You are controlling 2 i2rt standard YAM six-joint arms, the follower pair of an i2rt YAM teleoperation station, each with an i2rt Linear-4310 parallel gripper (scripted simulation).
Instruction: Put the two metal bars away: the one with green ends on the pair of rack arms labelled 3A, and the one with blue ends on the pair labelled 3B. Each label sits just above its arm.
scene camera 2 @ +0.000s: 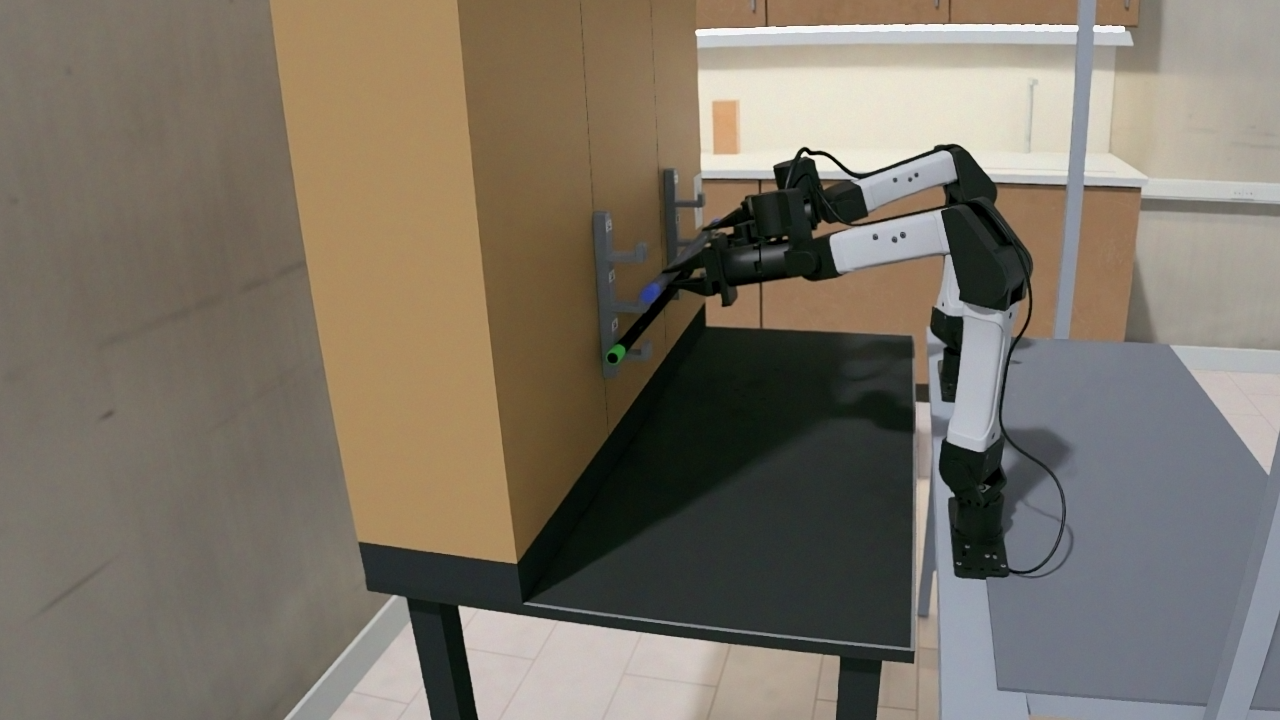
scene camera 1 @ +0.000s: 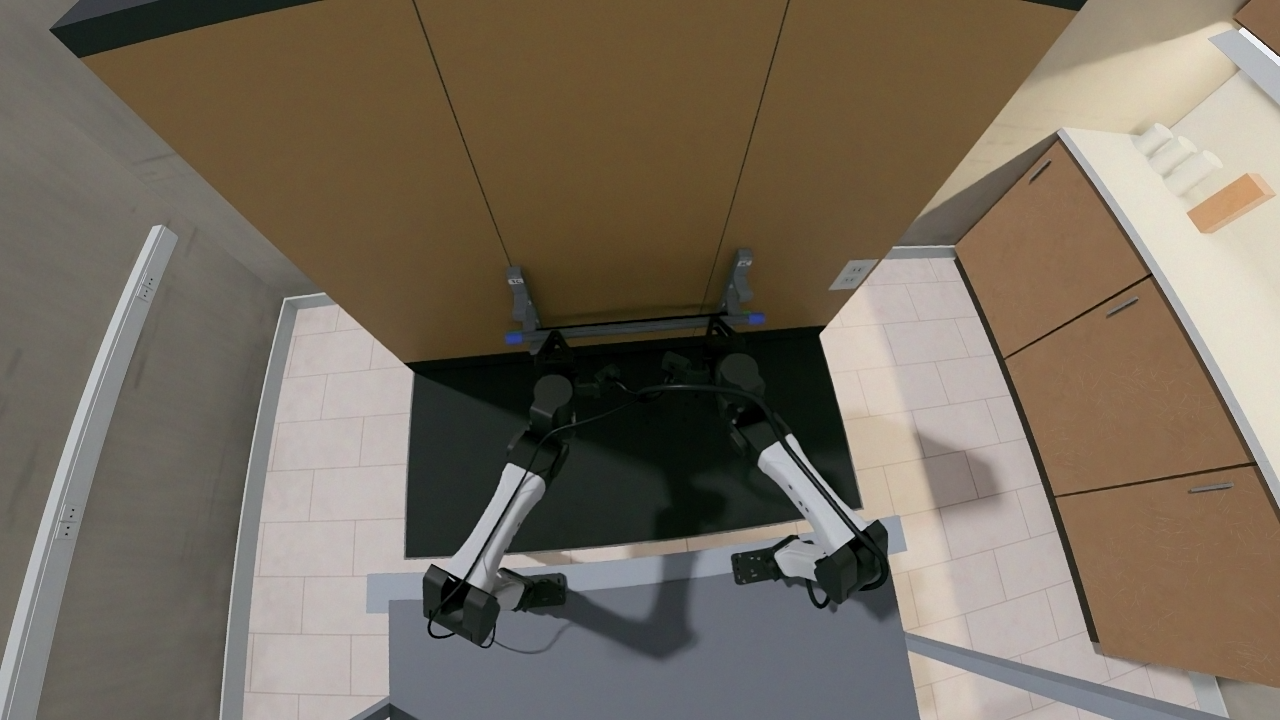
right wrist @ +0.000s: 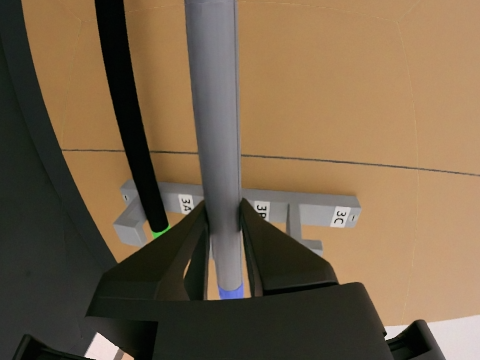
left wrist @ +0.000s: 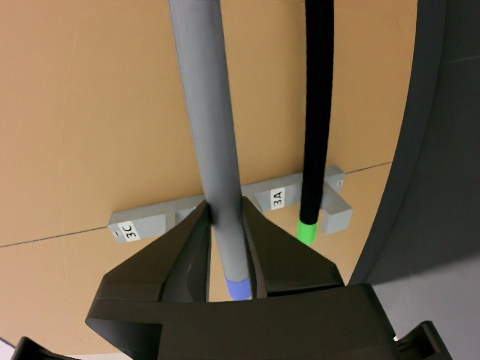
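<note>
Visible here is my left gripper (scene camera 2: 663, 278); the left wrist view shows this gripper too (left wrist: 225, 206). My right gripper (right wrist: 224, 207) is also visible, as is a green-ended black bar (scene camera 2: 617, 352).
</note>
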